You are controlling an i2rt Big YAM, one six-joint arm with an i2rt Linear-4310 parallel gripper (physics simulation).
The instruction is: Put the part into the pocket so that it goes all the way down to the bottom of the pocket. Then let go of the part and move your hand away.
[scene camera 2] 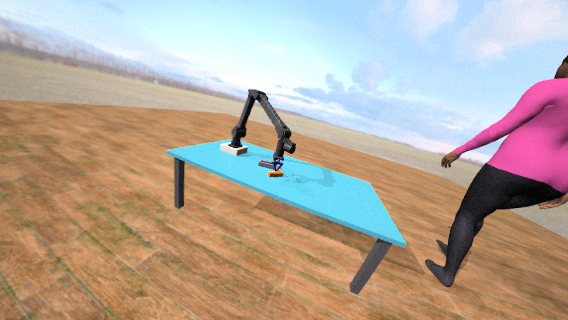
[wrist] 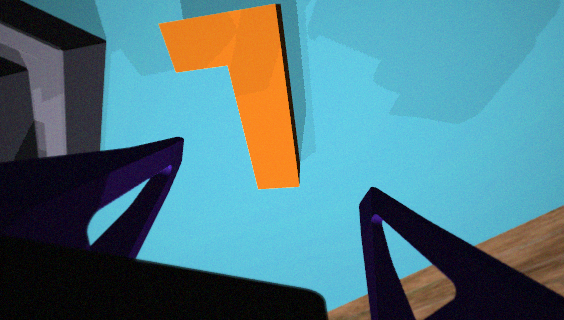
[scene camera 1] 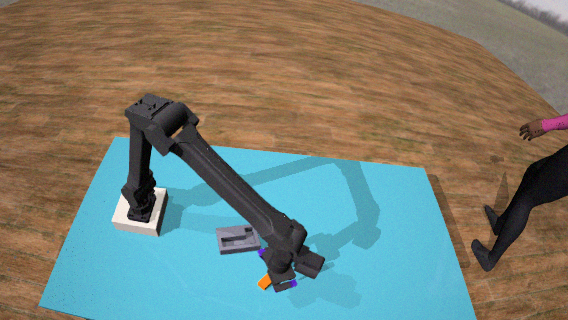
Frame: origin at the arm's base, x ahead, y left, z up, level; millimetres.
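Seen in the pictures: gripper, between the fingertips: (scene camera 2: 275, 168) (wrist: 279, 173) (scene camera 1: 273, 275); arm's base, origin of its link: (scene camera 2: 235, 146) (scene camera 1: 142, 207).
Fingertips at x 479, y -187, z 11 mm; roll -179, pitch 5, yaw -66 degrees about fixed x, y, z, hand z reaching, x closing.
Pixels of each thing's middle, then the offset from my fingertips to it. Level surfaces: height alone.
- orange L-shaped block, middle of its body: (wrist: 245, 109) (scene camera 1: 269, 273) (scene camera 2: 274, 173) 9 mm back, 28 mm left, 52 mm down
- grey block, middle of its body: (wrist: 18, 111) (scene camera 1: 237, 239) (scene camera 2: 267, 164) 120 mm back, 145 mm left, 49 mm down
- blue table, height of its surface: 67 mm down
The part is an orange L-shaped block (scene camera 1: 264, 282) (scene camera 2: 275, 174) (wrist: 260, 90). It lies flat on the table, outside the pocket; the arm covers some of it in scene camera 1. The pocket is a recess in a grey block (scene camera 1: 239, 249) (scene camera 2: 266, 163) (wrist: 84, 95), which sits beside the part, on the robot base's side. In the wrist view the grey block is cut off at the upper left. My gripper (wrist: 279, 173) is open and empty, with purple fingers spread wide. It hangs above the table close to the part, and the part's long leg points in between the fingertips in the wrist view.
The arm's white base (scene camera 1: 137, 227) (scene camera 2: 234, 149) stands at the far left of the blue table (scene camera 1: 165, 280) (scene camera 2: 320, 200). A table edge shows at the lower right of the wrist view. A person in a pink top (scene camera 1: 555, 123) (scene camera 2: 525, 120) stands on the floor past the table's right end.
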